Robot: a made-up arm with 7 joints. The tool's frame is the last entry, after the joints. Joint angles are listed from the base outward.
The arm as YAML. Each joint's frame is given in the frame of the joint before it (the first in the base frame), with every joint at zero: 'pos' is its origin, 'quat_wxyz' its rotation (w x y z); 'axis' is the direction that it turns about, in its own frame. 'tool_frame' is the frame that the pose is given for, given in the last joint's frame.
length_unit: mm
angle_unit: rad
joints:
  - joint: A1
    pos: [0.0, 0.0, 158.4]
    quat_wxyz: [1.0, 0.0, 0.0, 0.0]
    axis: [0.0, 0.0, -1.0]
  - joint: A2
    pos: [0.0, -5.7, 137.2]
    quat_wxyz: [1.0, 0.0, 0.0, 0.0]
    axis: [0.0, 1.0, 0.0]
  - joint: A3
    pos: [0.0, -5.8, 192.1]
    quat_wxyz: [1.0, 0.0, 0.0, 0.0]
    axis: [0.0, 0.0, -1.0]
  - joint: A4
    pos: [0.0, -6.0, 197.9]
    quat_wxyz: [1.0, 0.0, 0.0, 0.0]
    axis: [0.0, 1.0, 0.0]
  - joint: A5
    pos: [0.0, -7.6, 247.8]
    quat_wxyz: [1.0, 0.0, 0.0, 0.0]
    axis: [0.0, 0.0, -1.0]
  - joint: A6
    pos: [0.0, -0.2, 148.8]
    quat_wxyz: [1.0, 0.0, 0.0, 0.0]
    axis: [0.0, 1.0, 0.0]
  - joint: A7
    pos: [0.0, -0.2, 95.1]
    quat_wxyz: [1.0, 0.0, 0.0, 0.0]
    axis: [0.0, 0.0, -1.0]
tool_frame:
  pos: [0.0, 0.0, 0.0]
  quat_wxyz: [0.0, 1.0, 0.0, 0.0]
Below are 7 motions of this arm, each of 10 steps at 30 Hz.
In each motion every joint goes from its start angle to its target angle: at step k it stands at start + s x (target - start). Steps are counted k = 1, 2, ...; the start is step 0. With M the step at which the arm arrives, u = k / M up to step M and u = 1 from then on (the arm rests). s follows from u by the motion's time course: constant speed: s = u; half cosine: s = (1 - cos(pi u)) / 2; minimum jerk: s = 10 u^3 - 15 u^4 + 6 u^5.
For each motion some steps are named. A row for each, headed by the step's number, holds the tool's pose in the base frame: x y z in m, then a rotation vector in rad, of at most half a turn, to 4 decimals.
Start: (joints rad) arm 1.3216 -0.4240 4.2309 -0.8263 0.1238 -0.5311 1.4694
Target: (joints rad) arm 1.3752 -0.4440 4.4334 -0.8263 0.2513 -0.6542 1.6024
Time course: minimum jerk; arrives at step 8
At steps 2, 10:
2: -0.3710 0.0300 0.9863 -1.9344 0.6526 -0.9564
10: -0.4119 0.1139 0.9448 -1.5939 0.9523 -1.1107

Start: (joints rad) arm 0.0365 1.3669 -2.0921 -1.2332 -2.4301 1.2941 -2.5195
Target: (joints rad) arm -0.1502 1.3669 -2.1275 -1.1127 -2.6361 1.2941 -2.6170
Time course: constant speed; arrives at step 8
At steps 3, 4, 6, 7, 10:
3: 0.5188 -0.3761 0.2180 -1.0963 1.2498 0.2691
4: 0.5328 -0.3611 0.2162 -1.1081 1.2004 0.2732
6: 0.5596 -0.3294 0.2127 -1.1265 1.1018 0.2829
7: 0.5723 -0.3127 0.2110 -1.1330 1.0528 0.2885
10: 0.5846 -0.2955 0.2093 -1.1378 1.0039 0.2945

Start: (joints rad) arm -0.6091 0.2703 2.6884 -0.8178 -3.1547 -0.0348 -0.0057
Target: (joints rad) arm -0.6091 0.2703 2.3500 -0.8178 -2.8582 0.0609 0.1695
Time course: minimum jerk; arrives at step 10
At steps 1, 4, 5, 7, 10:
1: 0.3179 0.4136 0.9138 2.0543 1.3050 -1.2641
4: 0.2846 0.4306 0.9166 2.0075 1.2370 -1.1856
5: 0.2643 0.4389 0.9187 1.9835 1.1983 -1.1350
7: 0.2261 0.4507 0.9232 1.9465 1.1296 -1.0347
10: 0.2073 0.4549 0.9257 1.9319 1.0974 -0.9835

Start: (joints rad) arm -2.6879 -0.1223 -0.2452 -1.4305 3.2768 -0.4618 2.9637
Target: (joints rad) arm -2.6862 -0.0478 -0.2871 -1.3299 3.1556 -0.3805 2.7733
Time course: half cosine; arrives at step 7
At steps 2, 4, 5, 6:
2: 0.5158 -0.0888 0.7508 -0.0469 -2.0738 -0.1710
4: 0.5013 -0.0768 0.7841 0.0838 -2.1185 -0.2481
5: 0.4936 -0.0707 0.7996 0.1492 -2.1369 -0.2823
6: 0.4881 -0.0663 0.8102 0.1957 -2.1485 -0.3050

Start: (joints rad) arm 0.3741 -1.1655 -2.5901 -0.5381 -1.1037 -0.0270 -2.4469
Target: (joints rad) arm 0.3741 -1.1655 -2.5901 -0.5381 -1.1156 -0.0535 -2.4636
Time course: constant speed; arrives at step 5
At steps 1, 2, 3, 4, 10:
1: -0.6596 0.1194 0.8215 -2.7835 0.4923 -1.0237
2: -0.6592 0.1195 0.8218 -2.7910 0.4863 -1.0191
3: -0.6588 0.1197 0.8221 -2.7985 0.4803 -1.0146
4: -0.6585 0.1199 0.8224 -2.8060 0.4743 -1.0100
10: -0.6581 0.1201 0.8227 -2.8135 0.4683 -1.0054

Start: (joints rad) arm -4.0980 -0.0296 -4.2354 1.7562 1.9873 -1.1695 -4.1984
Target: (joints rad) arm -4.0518 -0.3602 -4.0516 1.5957 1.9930 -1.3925 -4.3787
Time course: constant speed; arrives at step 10
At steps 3, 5, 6, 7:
3: -0.2178 0.3931 0.5691 -1.5879 0.1733 -2.2130
5: -0.1895 0.4177 0.5666 -1.6817 0.1193 -2.2250
6: -0.1750 0.4296 0.5641 -1.7279 0.0913 -2.2298
7: -0.1601 0.4412 0.5608 -1.7735 0.0626 -2.2338

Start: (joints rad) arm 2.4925 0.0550 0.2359 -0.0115 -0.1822 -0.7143 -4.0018
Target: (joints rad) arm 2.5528 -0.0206 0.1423 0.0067 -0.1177 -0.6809 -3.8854
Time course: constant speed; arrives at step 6
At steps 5, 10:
5: 0.0424 0.0578 1.1555 -2.2772 -1.7900 1.0375
10: 0.0500 0.0627 1.1551 -2.3011 -1.7631 1.0457

